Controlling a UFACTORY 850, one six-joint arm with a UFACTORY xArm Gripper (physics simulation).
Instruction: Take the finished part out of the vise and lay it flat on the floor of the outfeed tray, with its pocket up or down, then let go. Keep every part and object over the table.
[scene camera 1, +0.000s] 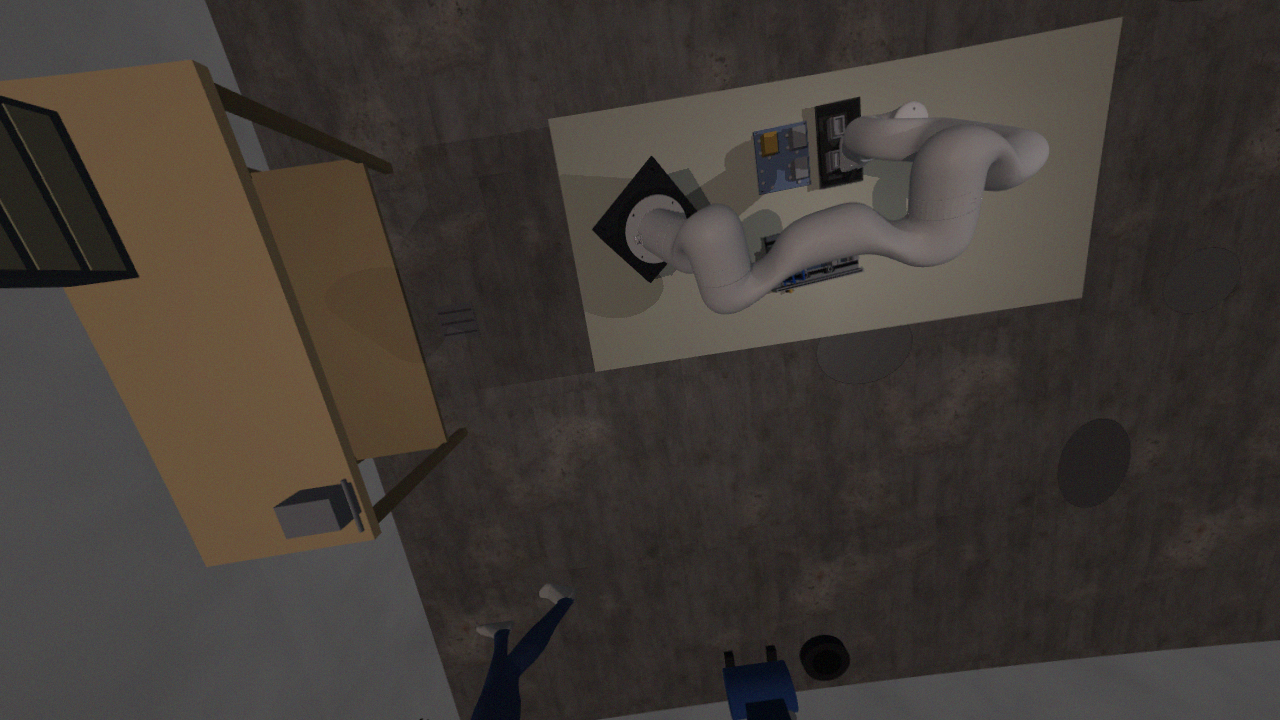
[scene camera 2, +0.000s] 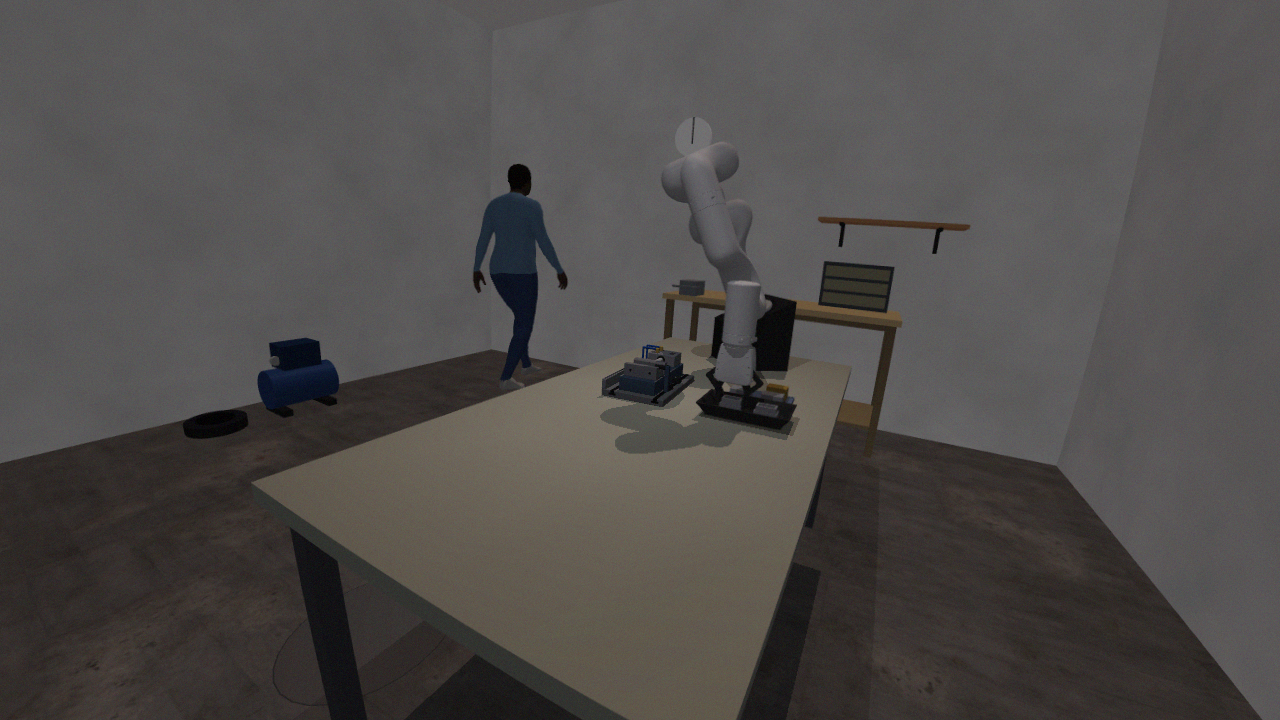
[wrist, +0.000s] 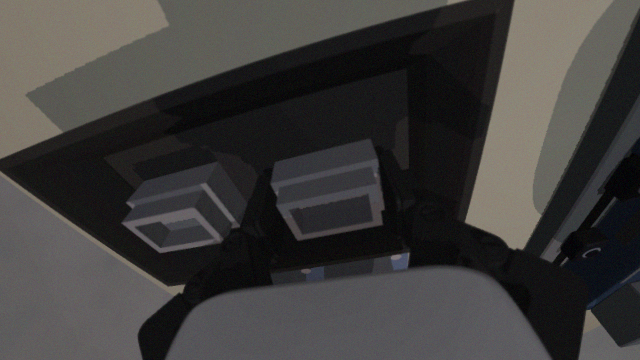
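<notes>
My gripper (scene camera 2: 735, 396) (wrist: 327, 181) points down over the black outfeed tray (scene camera 1: 856, 107) (scene camera 2: 733, 415) (wrist: 487, 60). It is shut on the grey finished part (scene camera 1: 833, 162) (scene camera 2: 731, 402) (wrist: 325, 182), with one finger on each side. The part's pocket faces up towards the wrist camera. The part is low inside the tray, at the end nearer the vise; I cannot tell whether its underside touches the floor. A second grey part (scene camera 1: 836, 125) (scene camera 2: 766, 408) (wrist: 172, 215) sits in the tray beside the left finger in the wrist view, pocket up. The vise (scene camera 2: 648, 380) (wrist: 615, 245) shows no finished part that I can make out.
A blue board (scene camera 1: 776, 171) with grey blocks and an orange block (scene camera 1: 769, 143) (scene camera 2: 776, 388) lies next to the tray, towards the arm's base. The arm's black base plate (scene camera 1: 626, 214) stands farther along the table (scene camera 1: 1029, 259) (scene camera 2: 554, 501). A person (scene camera 2: 514, 237) stands beyond the table.
</notes>
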